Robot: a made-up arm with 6 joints.
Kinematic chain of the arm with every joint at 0, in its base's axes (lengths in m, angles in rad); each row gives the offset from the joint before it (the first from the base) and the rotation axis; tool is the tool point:
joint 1: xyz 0 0 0.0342 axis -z
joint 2: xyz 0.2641 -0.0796 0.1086 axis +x
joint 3: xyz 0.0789 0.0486 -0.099 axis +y
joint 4: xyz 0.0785 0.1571 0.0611 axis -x
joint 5: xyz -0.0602 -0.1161 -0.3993 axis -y
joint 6: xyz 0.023 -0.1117 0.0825 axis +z
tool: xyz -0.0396 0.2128 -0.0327
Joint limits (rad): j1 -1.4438..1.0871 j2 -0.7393..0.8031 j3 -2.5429..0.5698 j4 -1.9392..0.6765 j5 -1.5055..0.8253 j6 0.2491..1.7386
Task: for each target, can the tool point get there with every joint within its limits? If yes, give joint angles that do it. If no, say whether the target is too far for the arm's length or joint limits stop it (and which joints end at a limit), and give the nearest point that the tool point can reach.
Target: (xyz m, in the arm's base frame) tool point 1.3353 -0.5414 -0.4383
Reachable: no: too far | nearest point 0.7923 -0.3212 -0.2469 | short by 0.616 m
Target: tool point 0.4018 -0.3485 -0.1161
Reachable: yes | joints 0.4172 -0.5257 -1.1255 -0.3142 -0.8273 1.3580
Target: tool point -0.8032 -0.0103 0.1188
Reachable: no: joint limits stop it (at a limit: joint 1, joint 3, joint 5, joint 6) | nearest point -0.6108 0.1204 0.1236 | short by 0.233 m
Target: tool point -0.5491 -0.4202 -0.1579
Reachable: no: joint limits stop it (at a limit: joint 1, joint 2, joint 5, joint 6) | nearest point -0.3772 -0.3942 -0.1279 | short by 0.176 m
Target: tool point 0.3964 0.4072 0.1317
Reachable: yes | joints -0.6428 0.1496 -2.0309 -0.6046 -1.0132 1.2387
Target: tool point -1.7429 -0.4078 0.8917
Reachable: no: too far | nearest point -0.5819 0.1658 0.4318 | short by 1.374 m
